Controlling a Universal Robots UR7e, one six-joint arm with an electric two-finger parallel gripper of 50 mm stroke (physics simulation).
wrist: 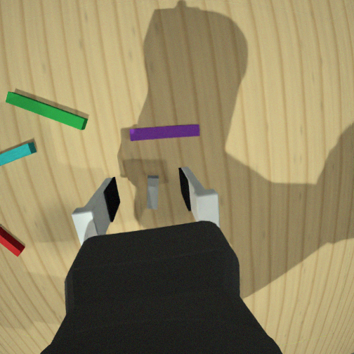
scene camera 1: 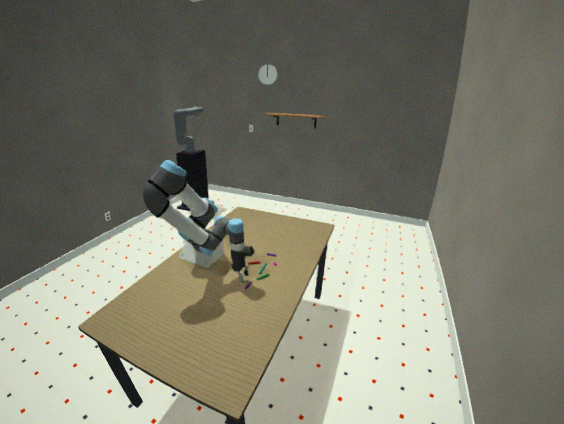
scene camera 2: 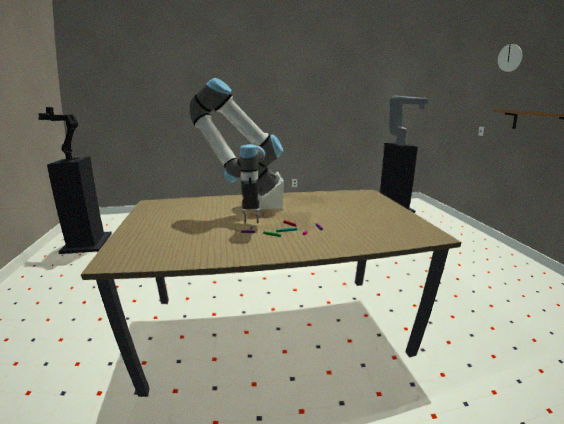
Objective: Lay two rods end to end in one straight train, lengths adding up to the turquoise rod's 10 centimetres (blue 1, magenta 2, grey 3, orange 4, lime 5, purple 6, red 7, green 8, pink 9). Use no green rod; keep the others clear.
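Seen in the pictures: gripper, fingertip midpoint: (scene camera 1: 243,277) (scene camera 2: 251,222); arm's base, link origin: (scene camera 2: 269,186).
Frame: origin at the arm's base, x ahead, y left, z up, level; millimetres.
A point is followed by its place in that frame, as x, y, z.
My gripper (scene camera 1: 243,274) {352, -161, -72} (scene camera 2: 251,219) {352, -161, -72} (wrist: 148,185) is open and empty above the table. In the wrist view a short grey rod (wrist: 153,192) lies on the table below the gap between the fingers. A purple rod (scene camera 1: 248,285) {391, -187, -94} (scene camera 2: 248,231) {392, -182, -96} (wrist: 165,132) lies just beyond the fingertips, crosswise to the grey one and apart from it. The turquoise rod (scene camera 1: 263,269) {412, -17, -99} (scene camera 2: 286,230) {411, -12, -99} (wrist: 16,153) lies to one side, with a red rod (scene camera 1: 254,263) {338, 21, -99} (scene camera 2: 290,223) {340, 27, -97} (wrist: 10,242) near it. A second purple rod (scene camera 1: 271,255) {405, 142, -99} (scene camera 2: 319,227) {418, 145, -97} and a small magenta rod (scene camera 1: 275,264) {462, 56, -98} (scene camera 2: 305,233) {466, 60, -98} lie farther off.
A green rod (scene camera 1: 263,277) {440, -88, -98} (scene camera 2: 272,234) {442, -84, -98} (wrist: 46,110) lies between the nearer purple rod and the turquoise rod, touching neither. All rods lie on the wooden table (scene camera 1: 200,350) {370, -646, -104} (scene camera 2: 350,245) {615, 208, -104}. The arm's shadow falls over the nearer purple rod and the grey rod.
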